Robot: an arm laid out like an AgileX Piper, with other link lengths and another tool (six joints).
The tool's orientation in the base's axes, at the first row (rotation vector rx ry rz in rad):
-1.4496, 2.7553, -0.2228
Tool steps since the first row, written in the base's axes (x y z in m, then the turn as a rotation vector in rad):
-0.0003, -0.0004, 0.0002, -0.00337, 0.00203, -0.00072
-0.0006, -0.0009, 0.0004, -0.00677, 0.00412, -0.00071
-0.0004, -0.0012, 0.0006, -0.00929, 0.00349, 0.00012
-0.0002, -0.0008, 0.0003, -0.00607, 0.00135, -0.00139
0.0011, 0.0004, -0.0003, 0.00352, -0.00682, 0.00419
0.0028, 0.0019, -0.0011, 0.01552, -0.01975, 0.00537
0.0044, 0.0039, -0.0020, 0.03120, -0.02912, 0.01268
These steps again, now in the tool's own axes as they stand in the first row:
0.0005, 0.0000, -0.0002, 0.00021, 0.00399, 0.00019
0.0011, -0.0001, -0.0003, 0.00043, 0.00794, -0.00035
0.0012, -0.0004, -0.0005, 0.00242, 0.00954, -0.00131
0.0008, -0.0003, -0.0002, 0.00227, 0.00591, 0.00071
-0.0010, -0.0006, 0.0003, 0.00380, -0.00726, -0.00305
-0.0032, -0.0011, 0.0011, 0.00766, -0.02446, -0.00170
-0.0058, -0.0012, 0.0019, 0.00679, -0.04351, -0.00653

